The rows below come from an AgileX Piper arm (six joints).
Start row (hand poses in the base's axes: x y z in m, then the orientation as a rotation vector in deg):
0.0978, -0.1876, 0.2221, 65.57, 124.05, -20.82
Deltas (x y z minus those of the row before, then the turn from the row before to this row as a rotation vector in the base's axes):
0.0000, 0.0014, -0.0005, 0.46, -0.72, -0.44
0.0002, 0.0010, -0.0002, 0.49, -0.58, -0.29
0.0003, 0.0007, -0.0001, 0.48, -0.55, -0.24
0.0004, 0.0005, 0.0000, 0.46, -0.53, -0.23
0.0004, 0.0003, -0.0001, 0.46, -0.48, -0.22
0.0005, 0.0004, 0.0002, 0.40, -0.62, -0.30
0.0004, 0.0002, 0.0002, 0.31, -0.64, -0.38
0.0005, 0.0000, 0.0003, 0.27, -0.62, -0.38
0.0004, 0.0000, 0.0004, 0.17, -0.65, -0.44
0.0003, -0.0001, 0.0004, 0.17, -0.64, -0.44
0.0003, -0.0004, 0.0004, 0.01, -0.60, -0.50
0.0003, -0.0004, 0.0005, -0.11, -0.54, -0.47
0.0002, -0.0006, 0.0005, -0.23, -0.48, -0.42
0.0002, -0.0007, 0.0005, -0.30, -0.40, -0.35
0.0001, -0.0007, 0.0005, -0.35, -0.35, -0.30
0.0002, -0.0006, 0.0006, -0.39, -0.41, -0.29
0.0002, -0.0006, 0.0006, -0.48, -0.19, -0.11
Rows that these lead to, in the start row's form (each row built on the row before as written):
0.0978, -0.1862, 0.2216, 66.28, 123.39, -20.07
0.0980, -0.1852, 0.2214, 66.84, 122.94, -19.31
0.0983, -0.1845, 0.2213, 67.34, 122.53, -18.56
0.0987, -0.1840, 0.2213, 67.81, 122.13, -17.84
0.0991, -0.1837, 0.2212, 68.27, 121.78, -17.15
0.0996, -0.1833, 0.2214, 68.77, 121.24, -16.47
0.1000, -0.1831, 0.2216, 69.30, 120.60, -15.90
0.1005, -0.1831, 0.2219, 69.81, 119.96, -15.39
0.1009, -0.1831, 0.2223, 70.31, 119.22, -14.99
0.1012, -0.1832, 0.2227, 70.81, 118.49, -14.60
0.1015, -0.1836, 0.2231, 71.28, 117.70, -14.42
0.1018, -0.1840, 0.2236, 71.65, 116.93, -14.39
0.1020, -0.1846, 0.2241, 71.90, 116.20, -14.49
0.1022, -0.1853, 0.2246, 72.04, 115.55, -14.68
0.1023, -0.1860, 0.2251, 72.10, 114.95, -14.93
0.1025, -0.1866, 0.2257, 72.11, 114.29, -15.17
0.1027, -0.1872, 0.2263, 71.90, 113.89, -15.56

